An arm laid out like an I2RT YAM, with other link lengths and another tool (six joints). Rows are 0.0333 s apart.
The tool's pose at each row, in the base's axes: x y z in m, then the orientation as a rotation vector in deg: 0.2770 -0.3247 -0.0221 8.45 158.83 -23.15; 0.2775 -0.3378 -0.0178 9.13 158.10 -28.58; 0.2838 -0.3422 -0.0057 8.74 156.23 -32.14; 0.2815 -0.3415 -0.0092 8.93 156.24 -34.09; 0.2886 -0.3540 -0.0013 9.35 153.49 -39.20; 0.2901 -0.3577 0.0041 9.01 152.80 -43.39
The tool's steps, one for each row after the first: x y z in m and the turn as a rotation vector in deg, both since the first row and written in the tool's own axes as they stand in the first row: -0.0026 -0.0135 0.0001 3.88 -0.05 -0.17; -0.0129 -0.0199 -0.0076 6.44 -1.47 -0.64; -0.0095 -0.0187 -0.0053 7.81 -1.15 -0.80; -0.0195 -0.0316 -0.0066 11.67 -2.91 -0.83; -0.0230 -0.0363 -0.0099 14.61 -2.83 -1.59
